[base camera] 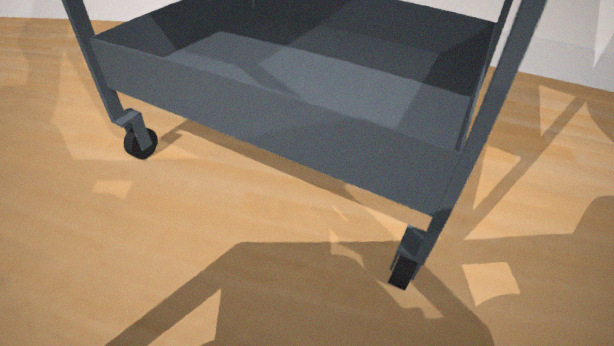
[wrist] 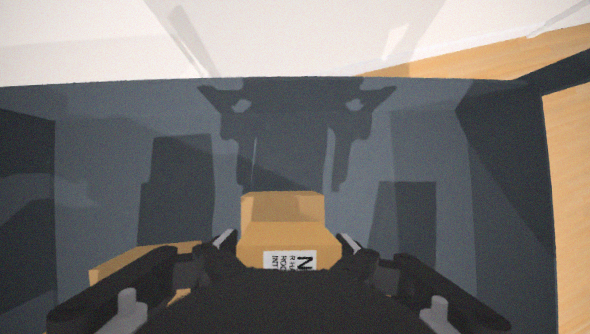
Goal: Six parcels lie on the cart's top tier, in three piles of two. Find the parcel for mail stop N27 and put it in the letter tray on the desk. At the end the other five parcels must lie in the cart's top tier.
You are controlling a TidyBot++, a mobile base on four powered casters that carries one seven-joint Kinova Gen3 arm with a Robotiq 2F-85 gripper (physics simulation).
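Frame: origin at the arm's base, x ahead, y left, z up, level; centimetres.
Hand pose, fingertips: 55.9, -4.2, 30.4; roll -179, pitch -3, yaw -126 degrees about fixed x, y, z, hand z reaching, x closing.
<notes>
Things, the pixels of their top centre, and the offset from my fingertips, as dx, dy, dz. "spot": a spot on its surface instead. Level surfaces: height alone.
- cart's top tier, its level: dz -3.8
- second tan parcel, middle of its top: [wrist: 138, 330] +1.1, +11.7, +1.2
- cart's grey lower tier, surface spot: [base camera: 296, 138] spot: -22.1, +4.2, -54.2
In the wrist view my gripper [wrist: 286, 244] is open, and its two fingers stand on either side of a tan parcel [wrist: 286, 224] without gripping it. The parcel lies in the cart's top tier [wrist: 413, 144]. Its white label [wrist: 289, 259] is half hidden by the gripper body; only an "N" and parts of lines show, so I cannot read the mail stop. A second tan parcel [wrist: 123, 262] lies lower at the left, mostly behind the left finger.
The base camera shows the cart's grey lower tier [base camera: 296, 138], its posts [base camera: 500, 81] and two casters [base camera: 140, 142] [base camera: 405, 268] on the wooden floor. The top tier's far wall [wrist: 159, 104] rises behind the parcel; white wall lies beyond.
</notes>
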